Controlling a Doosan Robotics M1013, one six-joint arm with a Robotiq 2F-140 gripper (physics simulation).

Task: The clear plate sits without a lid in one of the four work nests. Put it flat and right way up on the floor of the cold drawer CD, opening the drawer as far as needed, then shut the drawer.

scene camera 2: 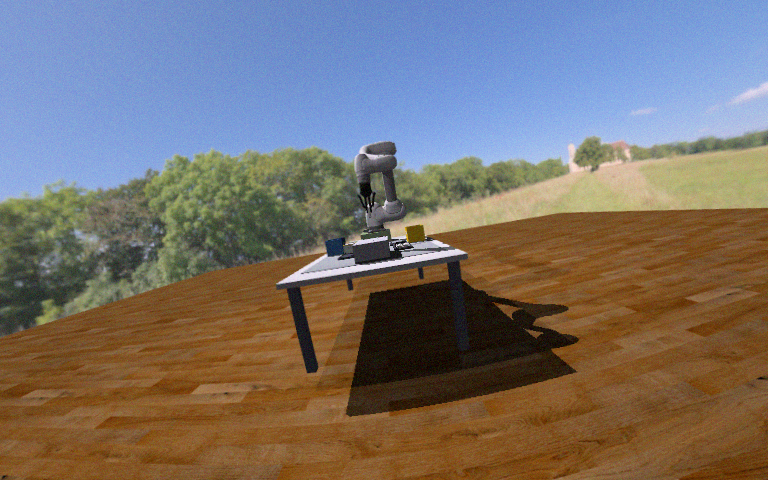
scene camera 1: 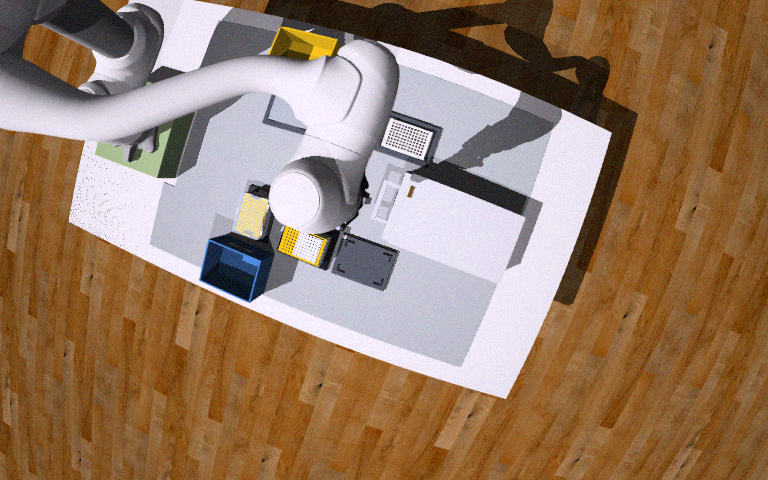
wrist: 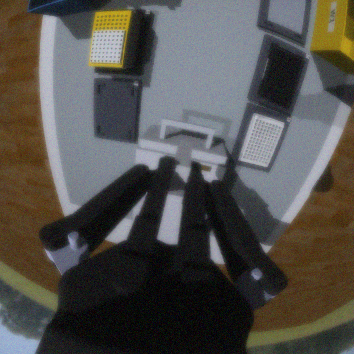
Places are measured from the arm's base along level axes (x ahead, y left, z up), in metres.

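Where they show: gripper, fingertip midpoint: point(scene camera 2: 370, 217) point(scene camera 1: 365, 198) point(wrist: 182, 151); arm's base, origin of the base link: point(scene camera 2: 376, 231).
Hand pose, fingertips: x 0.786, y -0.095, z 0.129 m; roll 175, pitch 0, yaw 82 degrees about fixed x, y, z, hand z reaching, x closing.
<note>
Things, the pixels of their centre, and the offset from my fingertips.
- work nest, body centre: point(wrist: 113, 110) point(scene camera 1: 363, 263) dx +0.008, dy -0.194, dz -0.230 m
- white cabinet, body centre: point(scene camera 1: 456, 228) point(wrist: 171, 200) point(scene camera 2: 372, 248) dx +0.240, dy -0.033, dz -0.186 m
- yellow-and-white rack, body centre: point(wrist: 113, 39) point(scene camera 1: 304, 243) point(scene camera 2: 350, 247) dx -0.167, dy -0.171, dz -0.195 m
- yellow-gridded rack, body centre: point(scene camera 1: 254, 215) dx -0.339, dy -0.124, dz -0.200 m
- blue bin, body centre: point(scene camera 1: 236, 267) point(scene camera 2: 336, 246) dx -0.361, dy -0.287, dz -0.179 m
- white plate, body centre: point(wrist: 261, 141) point(scene camera 1: 407, 138) dx +0.055, dy +0.181, dz -0.220 m
- black plate, body centre: point(wrist: 281, 74) dx -0.116, dy +0.201, dz -0.220 m
- yellow bin, body centre: point(wrist: 348, 31) point(scene camera 1: 305, 59) point(scene camera 2: 414, 233) dx -0.281, dy +0.355, dz -0.179 m
The clear plate does not show in any view. One work nest point(scene camera 1: 365, 261) point(wrist: 117, 107), a dark square frame beside the cabinet, stands empty. The drawer front point(wrist: 157, 145) lies close against the white cabinet point(scene camera 1: 458, 220) point(scene camera 2: 370, 250), and no drawer floor shows; whether a small gap is left cannot be told. Its handle point(wrist: 188, 127) sticks out in front. My gripper point(scene camera 2: 367, 209) point(wrist: 182, 151) points down above the drawer front, shut with nothing between the fingers; a narrow gap shows between the tips. In scene camera 1 the wrist hides the fingers.
A yellow-and-white rack point(scene camera 1: 303, 245) point(wrist: 109, 40) and a yellow-gridded rack point(scene camera 1: 252, 215) stand near the blue bin point(scene camera 1: 235, 274) point(scene camera 2: 334, 246). A white plate point(scene camera 1: 406, 137) point(wrist: 261, 140), a black plate point(wrist: 282, 75) and the yellow bin point(scene camera 2: 415, 233) point(wrist: 327, 30) are on the other side.
</note>
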